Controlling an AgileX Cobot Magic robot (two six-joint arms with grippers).
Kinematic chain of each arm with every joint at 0, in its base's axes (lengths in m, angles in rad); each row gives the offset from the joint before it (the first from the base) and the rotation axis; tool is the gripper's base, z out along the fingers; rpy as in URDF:
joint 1: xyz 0 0 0.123 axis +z
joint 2: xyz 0 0 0 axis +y
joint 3: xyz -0.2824 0 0.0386 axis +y
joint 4: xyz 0.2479 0 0.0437 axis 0.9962 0 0.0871
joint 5: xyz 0 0 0 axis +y
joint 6: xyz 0.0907 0 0.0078 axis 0.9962 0 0.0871
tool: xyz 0 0 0 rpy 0 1.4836 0
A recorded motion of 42 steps. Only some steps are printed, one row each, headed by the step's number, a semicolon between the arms.
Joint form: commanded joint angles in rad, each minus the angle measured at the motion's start. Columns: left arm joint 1, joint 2, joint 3, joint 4, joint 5, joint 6; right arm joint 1, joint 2, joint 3, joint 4, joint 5, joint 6.
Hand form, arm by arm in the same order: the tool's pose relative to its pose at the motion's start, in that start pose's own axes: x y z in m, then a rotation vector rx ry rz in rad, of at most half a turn. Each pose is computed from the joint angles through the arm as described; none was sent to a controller.
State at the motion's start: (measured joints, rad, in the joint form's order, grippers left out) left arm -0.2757 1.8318 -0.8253 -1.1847 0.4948 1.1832; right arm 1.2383 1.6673 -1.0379 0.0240 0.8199 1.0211
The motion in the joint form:
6: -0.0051 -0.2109 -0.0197 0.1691 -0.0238 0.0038; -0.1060 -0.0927 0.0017 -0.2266 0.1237 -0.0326
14: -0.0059 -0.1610 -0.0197 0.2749 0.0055 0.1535; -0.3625 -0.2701 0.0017 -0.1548 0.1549 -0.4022
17: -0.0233 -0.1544 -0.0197 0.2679 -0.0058 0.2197; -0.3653 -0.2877 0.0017 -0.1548 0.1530 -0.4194
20: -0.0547 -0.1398 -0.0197 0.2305 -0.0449 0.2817; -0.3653 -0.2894 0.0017 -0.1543 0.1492 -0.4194
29: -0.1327 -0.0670 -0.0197 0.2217 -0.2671 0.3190; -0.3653 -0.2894 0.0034 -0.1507 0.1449 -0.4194
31: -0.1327 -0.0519 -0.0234 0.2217 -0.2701 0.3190; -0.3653 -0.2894 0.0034 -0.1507 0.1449 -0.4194
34: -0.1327 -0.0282 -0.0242 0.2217 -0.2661 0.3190; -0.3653 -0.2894 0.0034 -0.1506 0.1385 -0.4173
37: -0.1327 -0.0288 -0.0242 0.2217 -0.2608 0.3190; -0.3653 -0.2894 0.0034 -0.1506 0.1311 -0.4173
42: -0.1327 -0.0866 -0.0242 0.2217 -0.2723 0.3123; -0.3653 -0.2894 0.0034 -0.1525 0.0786 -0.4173
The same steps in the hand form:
6: -0.0241 -0.0233 -0.0574 -0.0769 -0.1433 0.2525; -0.0319 -0.0378 -0.0315 0.1418 -0.1468 -0.0662
14: -0.0146 -0.0163 -0.0432 -0.0761 -0.0316 0.4740; -0.0642 -0.0946 -0.0885 0.0830 -0.2260 -0.1346
17: -0.0145 -0.0199 -0.0395 -0.0748 -0.0278 0.5456; -0.0631 -0.0959 -0.0937 0.0743 -0.2417 -0.1490
20: -0.0156 -0.0254 -0.0321 -0.0832 -0.0391 0.5945; -0.0631 -0.0957 -0.0942 0.0706 -0.2458 -0.1491
29: -0.0179 -0.0245 -0.0060 -0.2291 -0.0482 0.6622; -0.0630 -0.0954 -0.0938 0.0664 -0.2460 -0.1477
31: -0.0173 -0.0227 -0.0022 -0.2293 -0.0385 0.6591; -0.0630 -0.0954 -0.0938 0.0664 -0.2460 -0.1477
34: -0.0142 -0.0200 0.0043 -0.2203 -0.0151 0.6527; -0.0634 -0.0950 -0.0939 0.0621 -0.2510 -0.1462
37: -0.0139 -0.0204 0.0043 -0.2155 -0.0136 0.6528; -0.0639 -0.0946 -0.0940 0.0575 -0.2567 -0.1470
42: -0.0220 -0.0270 -0.0120 -0.2390 -0.0740 0.6621; -0.0674 -0.0914 -0.0949 0.0260 -0.2985 -0.1531

